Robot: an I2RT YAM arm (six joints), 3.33 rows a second.
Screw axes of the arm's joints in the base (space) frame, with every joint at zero. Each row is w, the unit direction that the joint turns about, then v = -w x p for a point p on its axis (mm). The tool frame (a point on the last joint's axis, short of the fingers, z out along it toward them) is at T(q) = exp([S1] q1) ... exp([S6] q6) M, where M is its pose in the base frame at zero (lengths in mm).
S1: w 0 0 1 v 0 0 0
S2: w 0 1 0 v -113.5 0 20
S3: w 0 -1 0 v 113.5 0 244
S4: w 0 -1 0 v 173.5 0 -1
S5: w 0 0 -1 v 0 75 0
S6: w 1 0 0 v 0 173.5 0
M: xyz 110.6 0 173.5 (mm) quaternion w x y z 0.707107 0 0.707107 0
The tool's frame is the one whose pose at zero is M.
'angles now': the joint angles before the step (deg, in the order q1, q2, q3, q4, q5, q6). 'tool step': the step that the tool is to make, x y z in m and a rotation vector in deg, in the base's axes. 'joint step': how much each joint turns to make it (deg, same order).
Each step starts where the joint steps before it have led.
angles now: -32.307, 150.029, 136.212, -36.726, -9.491, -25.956
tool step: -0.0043, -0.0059, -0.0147, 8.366, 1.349, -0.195
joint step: -1.072, 3.443, 4.442, -6.004, -5.557, 3.156
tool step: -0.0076, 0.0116, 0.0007, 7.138, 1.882, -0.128
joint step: 0.325, -2.345, -3.455, -3.455, -3.941, 3.150
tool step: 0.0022, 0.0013, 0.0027, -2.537, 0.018, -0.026
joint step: 0.359, -0.359, -0.239, 0.998, 2.040, -0.792
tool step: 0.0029, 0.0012, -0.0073, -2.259, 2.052, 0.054
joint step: 0.434, 1.375, 1.258, -0.736, 2.783, -1.249
